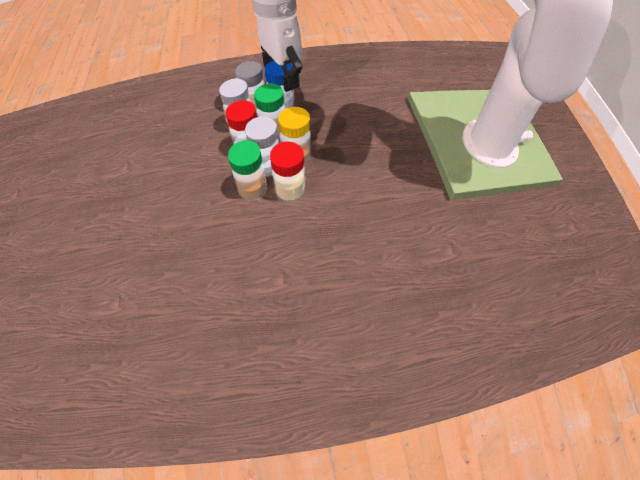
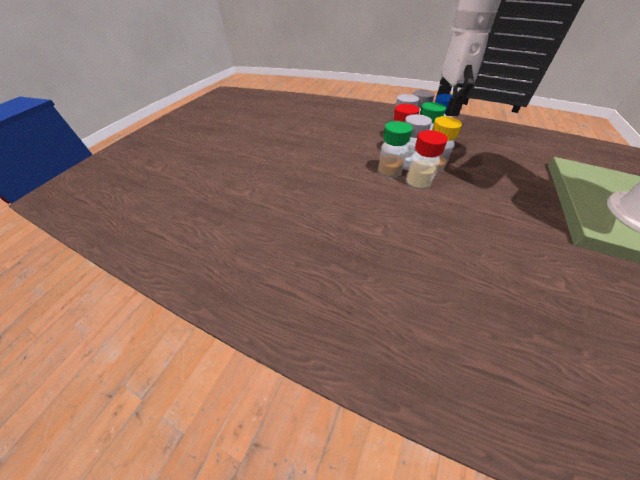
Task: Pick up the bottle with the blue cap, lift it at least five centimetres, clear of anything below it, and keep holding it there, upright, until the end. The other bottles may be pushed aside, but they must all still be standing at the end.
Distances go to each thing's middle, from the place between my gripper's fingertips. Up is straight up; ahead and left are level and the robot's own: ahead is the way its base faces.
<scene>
The red-capped bottle (image 1: 239, 113) is 10 cm ahead of my hand, 10 cm to the left of it and 3 cm below it. Also, from my hand: yellow-capped bottle (image 1: 294, 122) (1 cm ahead, 15 cm to the left, 3 cm below).
</scene>
